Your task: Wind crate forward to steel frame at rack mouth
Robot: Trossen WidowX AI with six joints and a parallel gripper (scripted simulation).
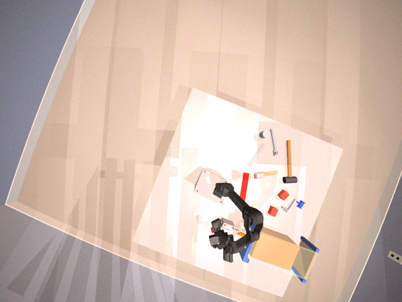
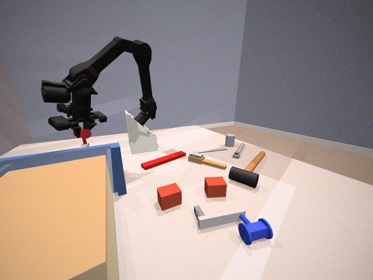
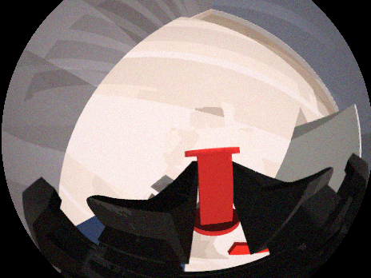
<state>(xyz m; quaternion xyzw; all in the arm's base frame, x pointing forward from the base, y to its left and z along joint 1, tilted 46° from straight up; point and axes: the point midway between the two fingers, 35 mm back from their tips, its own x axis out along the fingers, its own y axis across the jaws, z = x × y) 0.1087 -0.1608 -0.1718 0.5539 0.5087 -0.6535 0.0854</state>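
My gripper tip is now 50 mm short of the winch handle, 10 mm to the right of it and 30 mm above it. Round my gripper tip: red knob (10 mm ahead, 10 mm to the left); then winch (100 mm ahead, 10 mm to the left, 100 mm below); then blue steel frame (270 mm ahead, 40 mm to the left, 20 mm below).
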